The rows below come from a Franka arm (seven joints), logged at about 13 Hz.
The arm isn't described. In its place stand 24 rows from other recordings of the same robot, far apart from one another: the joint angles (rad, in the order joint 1, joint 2, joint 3, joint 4, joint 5, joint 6, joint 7), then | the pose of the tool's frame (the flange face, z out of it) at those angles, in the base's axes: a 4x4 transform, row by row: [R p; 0 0 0 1], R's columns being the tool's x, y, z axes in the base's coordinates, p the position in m.
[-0.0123, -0.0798, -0.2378, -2.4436, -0.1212, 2.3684, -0.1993] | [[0.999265 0.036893 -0.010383 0.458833], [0.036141 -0.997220 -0.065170 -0.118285], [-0.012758 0.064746 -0.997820 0.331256], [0 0 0 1]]
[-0.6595, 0.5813, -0.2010, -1.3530, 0.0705, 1.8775, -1.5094] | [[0.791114 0.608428 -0.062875 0.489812], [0.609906 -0.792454 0.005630 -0.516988], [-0.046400 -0.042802 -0.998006 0.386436], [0 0 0 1]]
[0.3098, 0.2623, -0.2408, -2.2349, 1.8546, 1.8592, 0.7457] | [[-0.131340 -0.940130 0.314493 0.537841], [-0.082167 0.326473 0.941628 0.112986], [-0.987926 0.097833 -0.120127 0.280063], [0 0 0 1]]
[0.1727, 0.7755, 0.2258, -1.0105, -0.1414, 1.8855, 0.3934] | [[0.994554 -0.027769 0.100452 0.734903], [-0.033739 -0.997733 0.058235 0.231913], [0.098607 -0.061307 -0.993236 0.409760], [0 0 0 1]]
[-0.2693, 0.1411, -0.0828, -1.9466, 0.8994, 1.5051, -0.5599] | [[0.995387 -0.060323 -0.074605 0.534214], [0.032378 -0.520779 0.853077 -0.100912], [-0.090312 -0.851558 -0.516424 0.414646], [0 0 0 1]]
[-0.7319, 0.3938, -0.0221, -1.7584, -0.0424, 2.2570, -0.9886] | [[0.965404 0.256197 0.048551 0.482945], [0.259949 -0.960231 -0.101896 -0.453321], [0.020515 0.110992 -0.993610 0.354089], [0 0 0 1]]
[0.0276, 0.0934, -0.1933, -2.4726, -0.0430, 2.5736, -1.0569] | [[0.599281 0.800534 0.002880 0.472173], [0.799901 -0.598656 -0.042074 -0.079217], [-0.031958 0.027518 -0.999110 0.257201], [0 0 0 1]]
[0.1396, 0.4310, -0.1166, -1.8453, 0.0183, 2.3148, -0.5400] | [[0.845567 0.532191 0.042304 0.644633], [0.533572 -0.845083 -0.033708 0.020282], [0.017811 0.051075 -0.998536 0.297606], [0 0 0 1]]
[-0.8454, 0.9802, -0.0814, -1.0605, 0.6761, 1.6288, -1.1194] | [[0.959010 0.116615 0.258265 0.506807], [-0.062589 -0.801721 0.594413 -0.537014], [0.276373 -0.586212 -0.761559 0.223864], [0 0 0 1]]
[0.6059, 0.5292, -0.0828, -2.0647, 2.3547, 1.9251, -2.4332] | [[0.273507 0.912936 0.302888 0.498863], [-0.108982 -0.283455 0.952773 0.346370], [0.955676 -0.293600 0.021967 0.201723], [0 0 0 1]]
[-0.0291, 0.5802, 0.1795, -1.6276, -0.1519, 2.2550, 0.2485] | [[0.997392 -0.037323 0.061773 0.688350], [-0.036632 -0.999253 -0.012278 0.083894], [0.062185 0.009983 -0.998015 0.292428], [0 0 0 1]]
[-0.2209, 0.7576, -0.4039, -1.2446, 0.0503, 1.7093, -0.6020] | [[0.946074 0.040630 -0.321392 0.620511], [0.022048 -0.997879 -0.061249 -0.354985], [-0.323199 0.050860 -0.944963 0.321446], [0 0 0 1]]
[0.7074, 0.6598, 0.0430, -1.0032, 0.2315, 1.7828, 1.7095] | [[0.525403 -0.847235 -0.078387 0.541906], [-0.807799 -0.525630 0.266783 0.517497], [-0.267231 -0.076848 -0.960563 0.486274], [0 0 0 1]]
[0.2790, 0.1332, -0.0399, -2.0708, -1.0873, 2.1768, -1.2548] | [[-0.377347 0.835286 0.399884 0.570496], [0.519863 0.548412 -0.654971 0.105073], [-0.766389 -0.039266 -0.641176 0.381726], [0 0 0 1]]
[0.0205, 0.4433, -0.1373, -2.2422, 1.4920, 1.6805, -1.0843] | [[0.995954 -0.040655 0.080139 0.497082], [-0.086399 -0.188024 0.978357 0.036265], [-0.024707 -0.981323 -0.190776 0.178646], [0 0 0 1]]
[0.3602, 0.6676, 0.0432, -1.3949, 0.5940, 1.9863, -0.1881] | [[0.945719 0.250537 -0.206996 0.653580], [0.322032 -0.808136 0.493164 0.310054], [-0.043725 -0.533054 -0.844951 0.318807], [0 0 0 1]]
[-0.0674, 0.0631, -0.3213, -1.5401, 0.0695, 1.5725, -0.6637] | [[0.962658 0.270640 -0.006607 0.534822], [0.270575 -0.961054 0.056256 -0.204776], [0.008875 -0.055943 -0.998395 0.605436], [0 0 0 1]]
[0.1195, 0.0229, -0.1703, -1.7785, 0.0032, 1.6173, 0.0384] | [[0.979153 -0.089120 -0.182531 0.548616], [-0.089039 -0.995991 0.008653 -0.026820], [-0.182570 0.007780 -0.983162 0.518454], [0 0 0 1]]
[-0.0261, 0.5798, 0.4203, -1.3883, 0.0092, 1.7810, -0.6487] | [[0.547891 0.809093 -0.212565 0.658969], [0.836125 -0.521543 0.169965 0.215119], [0.026655 -0.270853 -0.962252 0.385384], [0 0 0 1]]
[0.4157, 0.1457, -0.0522, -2.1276, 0.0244, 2.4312, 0.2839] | [[0.987243 0.067442 0.144235 0.539669], [0.058708 -0.996223 0.063980 0.205906], [0.148005 -0.054696 -0.987473 0.356807], [0 0 0 1]]
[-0.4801, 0.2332, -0.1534, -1.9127, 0.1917, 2.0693, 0.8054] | [[0.038552 -0.998936 0.025312 0.491923], [-0.988761 -0.034473 0.145476 -0.344351], [-0.144449 -0.030636 -0.989038 0.370335], [0 0 0 1]]
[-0.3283, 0.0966, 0.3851, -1.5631, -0.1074, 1.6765, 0.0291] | [[0.999001 0.034708 0.028153 0.590648], [0.036583 -0.996941 -0.069063 0.012991], [0.025670 0.070024 -0.997215 0.586317], [0 0 0 1]]
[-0.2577, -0.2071, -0.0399, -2.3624, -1.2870, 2.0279, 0.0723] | [[0.933817 0.356365 -0.031457 0.440776], [0.138059 -0.440089 -0.887278 -0.193033], [-0.330039 0.824212 -0.460162 0.432618], [0 0 0 1]]
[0.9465, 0.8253, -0.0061, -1.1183, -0.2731, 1.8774, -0.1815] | [[0.359235 0.915686 0.180190 0.461888], [0.925267 -0.324267 -0.196803 0.600816], [-0.121780 0.237423 -0.963743 0.313822], [0 0 0 1]]
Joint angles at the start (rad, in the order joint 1, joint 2, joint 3, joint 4, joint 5, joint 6, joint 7):
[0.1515 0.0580 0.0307 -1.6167 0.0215 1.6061 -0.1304]
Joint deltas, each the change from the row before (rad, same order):
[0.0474 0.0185 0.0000 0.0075 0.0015 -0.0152 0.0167]
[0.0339 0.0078 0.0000 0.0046 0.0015 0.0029 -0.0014]
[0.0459 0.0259 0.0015 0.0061 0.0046 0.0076 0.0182]
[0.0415 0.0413 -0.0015 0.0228 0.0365 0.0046 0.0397]
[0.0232 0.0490 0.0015 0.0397 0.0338 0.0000 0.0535]
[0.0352 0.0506 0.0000 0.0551 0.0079 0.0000 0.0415]
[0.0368 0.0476 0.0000 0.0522 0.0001 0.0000 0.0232]
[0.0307 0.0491 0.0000 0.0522 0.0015 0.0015 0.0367]
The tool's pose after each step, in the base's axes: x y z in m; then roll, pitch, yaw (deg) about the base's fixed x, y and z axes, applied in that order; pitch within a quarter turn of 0, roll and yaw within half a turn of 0. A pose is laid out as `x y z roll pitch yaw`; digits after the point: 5 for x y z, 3 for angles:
0.55931 0.13260 0.56490 -177.942 5.230 19.676
0.55687 0.15221 0.56280 -177.834 5.233 21.693
0.55580 0.18084 0.55122 -177.547 5.936 23.352
0.55760 0.21012 0.53805 -175.601 6.705 23.276
0.56386 0.23166 0.52736 -173.936 7.460 21.542
0.56908 0.25767 0.52193 -173.699 7.468 21.150
0.57191 0.28399 0.51624 -173.766 7.354 21.912
0.57544 0.30744 0.50908 -173.843 7.331 21.534

